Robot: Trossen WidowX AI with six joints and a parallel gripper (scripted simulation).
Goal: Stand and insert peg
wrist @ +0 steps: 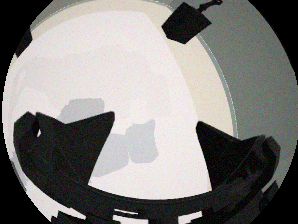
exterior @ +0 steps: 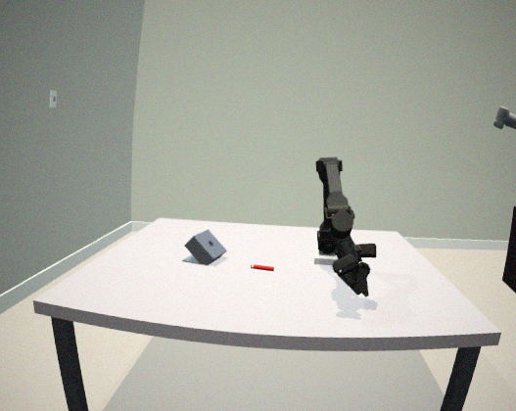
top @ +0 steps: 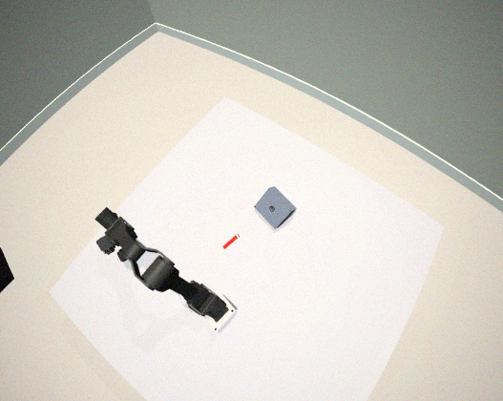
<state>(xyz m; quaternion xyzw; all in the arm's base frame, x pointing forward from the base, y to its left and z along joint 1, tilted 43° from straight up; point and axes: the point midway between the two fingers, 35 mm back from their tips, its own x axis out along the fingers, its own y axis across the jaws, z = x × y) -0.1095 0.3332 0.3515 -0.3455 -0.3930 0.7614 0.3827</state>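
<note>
Now: the red peg 36 cm ahead of my gripper tip, 34 cm to the right of it and 5 cm below it. Also, from my gripper tip: grey sloped panel (56 cm ahead, 38 cm to the right, 2 cm below).
</note>
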